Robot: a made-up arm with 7 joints. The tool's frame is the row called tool.
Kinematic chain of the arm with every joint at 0, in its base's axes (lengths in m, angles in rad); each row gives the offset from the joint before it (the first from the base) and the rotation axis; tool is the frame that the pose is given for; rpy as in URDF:
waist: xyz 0 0 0.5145 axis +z
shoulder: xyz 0 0 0 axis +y
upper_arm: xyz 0 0 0.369 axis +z
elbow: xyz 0.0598 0 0 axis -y
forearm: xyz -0.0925 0 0.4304 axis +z
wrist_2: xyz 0 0 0 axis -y
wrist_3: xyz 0.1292 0 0 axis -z
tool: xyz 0 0 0 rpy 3.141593 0 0
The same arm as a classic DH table. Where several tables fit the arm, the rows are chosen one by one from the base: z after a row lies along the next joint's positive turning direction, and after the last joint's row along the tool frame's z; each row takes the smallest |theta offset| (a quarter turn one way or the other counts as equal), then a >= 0, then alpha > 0; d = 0 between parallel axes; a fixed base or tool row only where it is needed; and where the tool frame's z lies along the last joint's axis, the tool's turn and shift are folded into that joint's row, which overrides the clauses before.
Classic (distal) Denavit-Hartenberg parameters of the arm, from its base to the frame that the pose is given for. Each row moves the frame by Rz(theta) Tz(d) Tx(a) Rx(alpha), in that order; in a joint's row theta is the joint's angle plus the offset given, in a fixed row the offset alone. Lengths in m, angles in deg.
waist: theta offset 0, d 0.5145, a 0, alpha -90
shoulder: theta offset 0, d 0, a 0, alpha 90
upper_arm: theta offset 0, d 0.369, a 0.0598, alpha 90
elbow: theta offset 0, d 0, a -0.0925, alpha -90
forearm: theta offset 0, d 0.4304, a 0, alpha 90
wrist_2: theta offset 0, d 0, a 0.1292, alpha 90
wrist_3: theta offset 0, d 0, a 0, alpha 0

